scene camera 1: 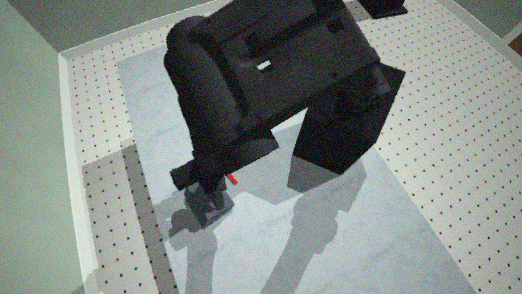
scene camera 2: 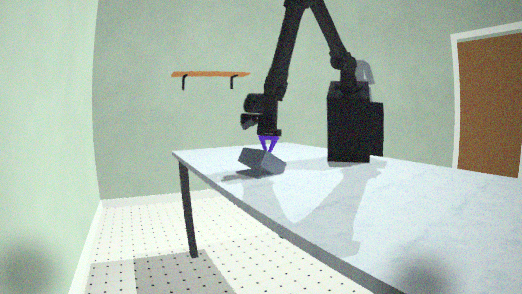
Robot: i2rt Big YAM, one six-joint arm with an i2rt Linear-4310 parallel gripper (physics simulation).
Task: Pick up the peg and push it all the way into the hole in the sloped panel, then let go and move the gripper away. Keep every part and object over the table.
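Frame: origin at the arm's base, x down, y left, z ahead, level; centimetres.
Seen in the pictures: gripper, fingertip midpoint: [scene camera 1: 216, 184]; arm's base, link origin: [scene camera 2: 349, 86].
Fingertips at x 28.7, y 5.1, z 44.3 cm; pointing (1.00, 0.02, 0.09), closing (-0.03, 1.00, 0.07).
Note:
Offsets run from my fingertips to a thing's top centre. Level surfaces: height alone.
The red peg {dx +4.2, dy -3.5, dz -4.9 cm} [scene camera 1: 232, 179] lies flat on the table {dx +5.4 cm} [scene camera 1: 328, 237] [scene camera 2: 419, 219], just behind the sloped panel; only its end shows from under the arm. It is hidden in scene camera 2. The grey sloped panel {dx -3.5, dy +3.8, dz +4.1 cm} [scene camera 1: 208, 207] [scene camera 2: 261, 161] stands near the table's left end. My gripper [scene camera 2: 268, 150] has purple fingers that point down and meet at their tips, right above the panel's upper back edge. It is shut with nothing between the fingers. In scene camera 1 the wrist covers the fingers.
The arm's black base box [scene camera 1: 339, 146] [scene camera 2: 354, 128] stands on the table behind and to the right. The table's left edge [scene camera 2: 218, 182] runs close to the panel. A wall shelf [scene camera 2: 209, 74] and a brown door [scene camera 2: 489, 102] are off the table.

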